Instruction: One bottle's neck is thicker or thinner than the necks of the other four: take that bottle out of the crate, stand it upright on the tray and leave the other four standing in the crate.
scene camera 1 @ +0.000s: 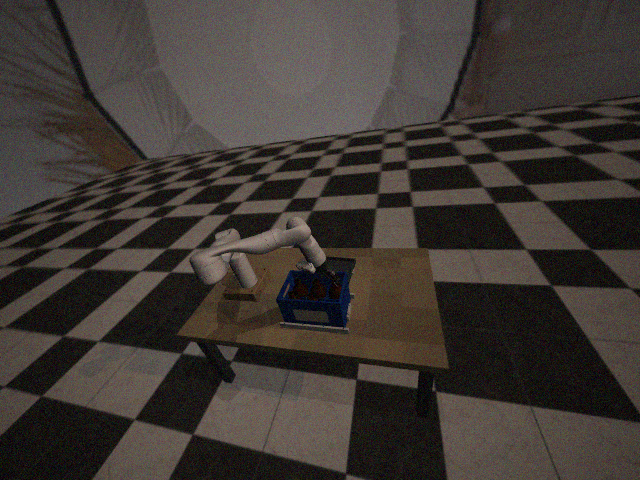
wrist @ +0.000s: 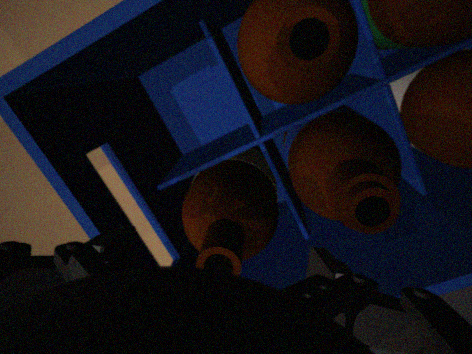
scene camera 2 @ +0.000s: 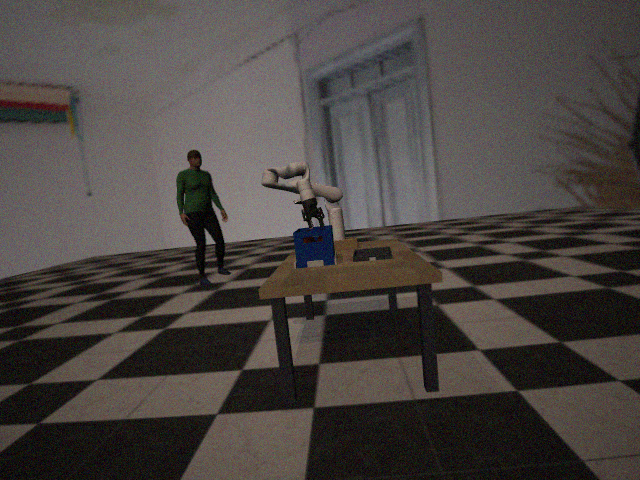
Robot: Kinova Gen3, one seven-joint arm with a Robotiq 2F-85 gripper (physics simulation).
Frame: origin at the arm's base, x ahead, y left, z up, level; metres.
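Seen in the pictures: gripper, fingertip midpoint: (scene camera 1: 330,280) (wrist: 220,255) (scene camera 2: 317,228); arm's base, origin of the base link: (scene camera 1: 249,282) (scene camera 2: 338,239).
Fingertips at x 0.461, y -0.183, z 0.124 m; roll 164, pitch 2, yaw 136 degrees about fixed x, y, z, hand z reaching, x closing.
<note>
Pixels of each thing's top centre, then the offset from my fingertips to it. "pt": a spot on its surface instead. Level surfaces: height alone.
- blue crate, middle of its top: (wrist: 348,143) (scene camera 1: 312,285) (scene camera 2: 313,228) 0.079 m back, 0.010 m right, 0.007 m down
- cell, surface spot: (wrist: 206,105) pt 0.002 m back, 0.060 m right, 0.174 m down
- wooden table, its level: 0.182 m down
A blue crate (scene camera 1: 311,316) (scene camera 2: 313,251) (wrist: 105,24) stands on the table and holds brown bottles (scene camera 1: 317,289). In the wrist view, one bottle (wrist: 230,197) sits right under my gripper, and its neck looks narrower than that of the bottle to its right (wrist: 345,168). Another bottle (wrist: 277,60) stands beyond, and two more are cut off at the right edge. One cell (wrist: 206,105) is empty. My gripper (scene camera 1: 323,271) (scene camera 2: 311,220) (wrist: 220,255) is open, low over the crate, its fingers on either side of the narrow neck. The dark tray (scene camera 1: 347,263) (scene camera 2: 371,253) lies just behind the crate.
The wooden table (scene camera 1: 390,310) (scene camera 2: 347,276) carries the arm's wooden base block (scene camera 1: 242,292) left of the crate. A person in a green top (scene camera 2: 199,205) stands on the chequered floor beyond the table.
</note>
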